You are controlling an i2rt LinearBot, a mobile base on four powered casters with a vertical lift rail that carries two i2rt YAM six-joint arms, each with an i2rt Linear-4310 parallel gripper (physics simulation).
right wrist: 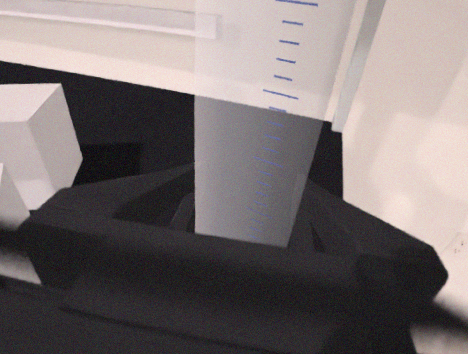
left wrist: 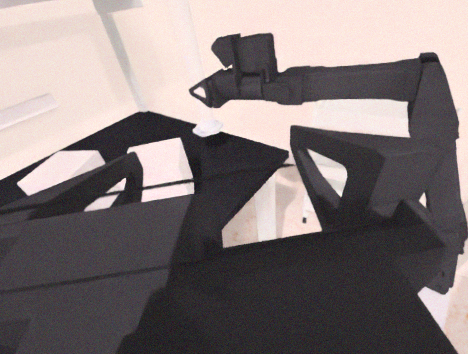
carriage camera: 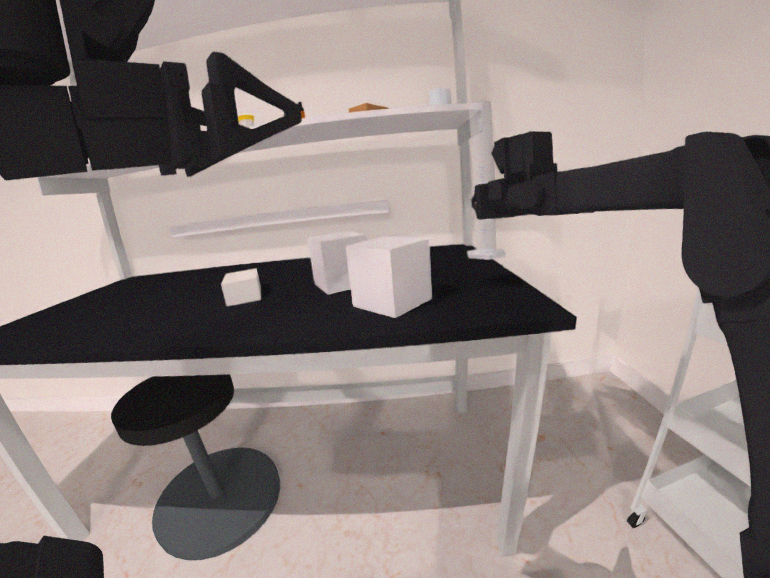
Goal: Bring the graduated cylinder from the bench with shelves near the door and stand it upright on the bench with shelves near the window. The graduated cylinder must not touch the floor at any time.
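Observation:
The graduated cylinder is a tall clear tube with blue marks and a pale foot. It is upright at the back right edge of the black-topped bench with shelves. A dark patch shows beside its foot in the left wrist view; I cannot tell whether the foot touches the top. My right gripper is shut on the tube, well above the foot. My left gripper is open and empty, high over the bench's left part.
Two white boxes and a smaller cream box sit on the bench. The shelf above holds an orange item and a pale cup. A stool stands at front left, a white cart at right.

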